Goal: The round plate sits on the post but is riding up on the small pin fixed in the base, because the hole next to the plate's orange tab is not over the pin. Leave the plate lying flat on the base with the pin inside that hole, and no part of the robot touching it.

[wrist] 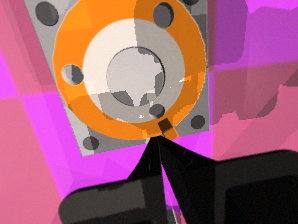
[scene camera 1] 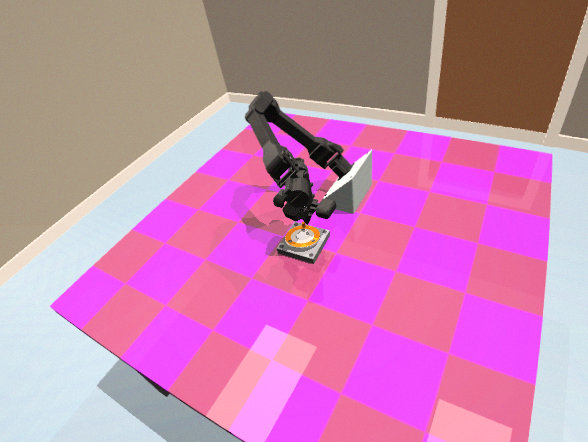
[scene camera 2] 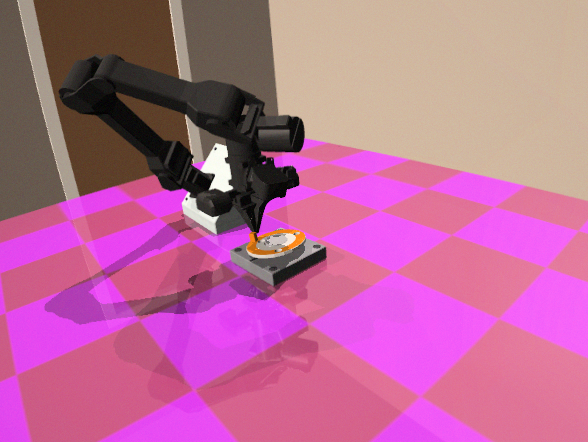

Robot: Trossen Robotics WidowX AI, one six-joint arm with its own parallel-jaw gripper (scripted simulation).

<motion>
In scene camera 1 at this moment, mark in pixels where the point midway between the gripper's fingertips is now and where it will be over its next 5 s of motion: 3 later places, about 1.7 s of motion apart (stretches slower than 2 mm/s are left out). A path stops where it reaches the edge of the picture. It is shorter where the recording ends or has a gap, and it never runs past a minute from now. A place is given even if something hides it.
The gripper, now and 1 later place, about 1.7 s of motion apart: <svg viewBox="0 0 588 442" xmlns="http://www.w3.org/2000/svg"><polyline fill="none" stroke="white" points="307,223 292,226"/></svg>
</motion>
